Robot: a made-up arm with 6 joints.
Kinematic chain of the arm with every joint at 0, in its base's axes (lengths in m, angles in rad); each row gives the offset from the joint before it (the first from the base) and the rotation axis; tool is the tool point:
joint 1: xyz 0 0 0.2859 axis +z
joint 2: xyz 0 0 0 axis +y
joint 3: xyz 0 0 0.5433 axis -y
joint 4: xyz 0 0 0 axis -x
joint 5: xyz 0.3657 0 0 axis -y
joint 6: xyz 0 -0.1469 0 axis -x
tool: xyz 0 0 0
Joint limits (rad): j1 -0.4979..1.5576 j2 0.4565..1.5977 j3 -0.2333..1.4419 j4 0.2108..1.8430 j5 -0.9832..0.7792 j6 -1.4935..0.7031
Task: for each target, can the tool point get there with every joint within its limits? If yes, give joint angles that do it. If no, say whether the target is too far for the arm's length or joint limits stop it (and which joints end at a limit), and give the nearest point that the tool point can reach.
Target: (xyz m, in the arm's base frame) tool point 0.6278 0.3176 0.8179
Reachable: yes | joints 0.4638 0.6313 0.4888 1.5926 0.4033 0.1475
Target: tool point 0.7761 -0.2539 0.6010
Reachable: yes | joints -0.2273 0.9029 0.5115 1.0547 0.5813 0.4987
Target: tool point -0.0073 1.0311 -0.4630
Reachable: no: too far | nearest point 0.0007 0.7612 -0.0569 | short by 0.488 m
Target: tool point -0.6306 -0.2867 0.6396
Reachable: no: joint limits stop it (at a limit: joint 1, joint 2, joint 3, joint 4) | nearest point -0.0352 0.3241 1.1566 | short by 0.997 m
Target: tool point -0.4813 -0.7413 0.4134
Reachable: no: joint limits stop it (at a limit: joint 1, joint 2, joint 3, joint 4) | nearest point 0.4068 -0.3846 0.5646 | short by 0.969 m
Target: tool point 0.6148 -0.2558 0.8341
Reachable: yes | joints -0.3235 0.5458 0.3982 1.2447 0.2923 0.5269
